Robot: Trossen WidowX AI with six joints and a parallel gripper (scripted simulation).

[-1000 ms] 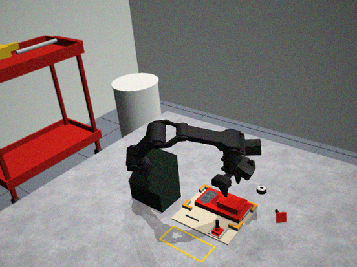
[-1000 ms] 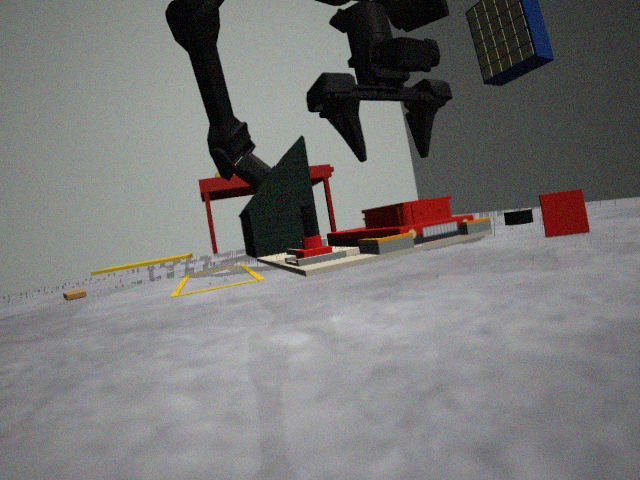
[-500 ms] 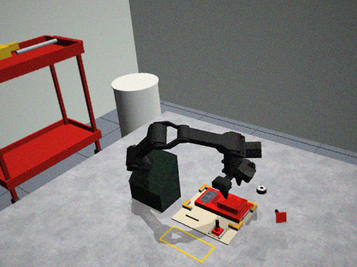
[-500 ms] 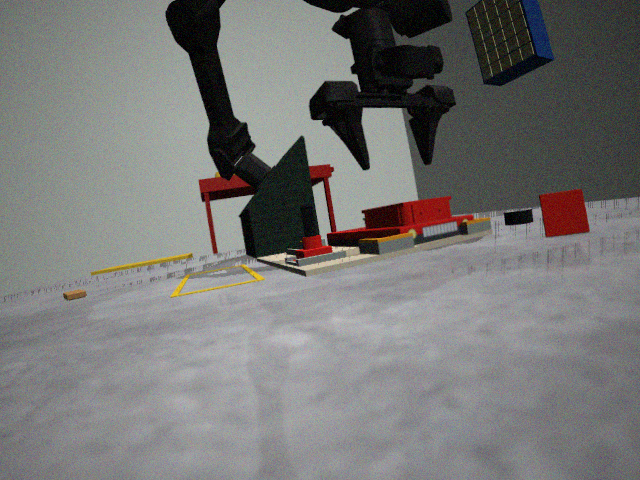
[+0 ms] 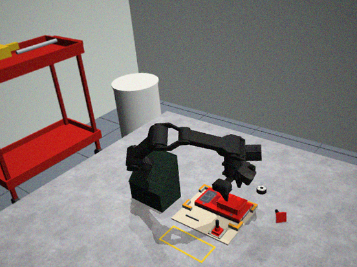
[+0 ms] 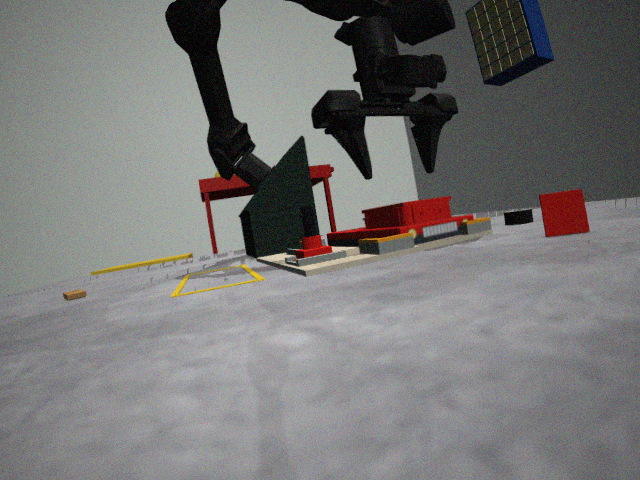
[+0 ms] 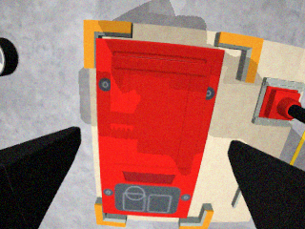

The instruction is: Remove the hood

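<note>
Now: the red hood 40 mm below my gripper tip. The rest, counted from my gripper tip: black-and-white wheel (170 mm to the left, 80 mm below, 20 mm ahead); baseplate (70 mm below, 40 mm to the right, 40 mm behind).
</note>
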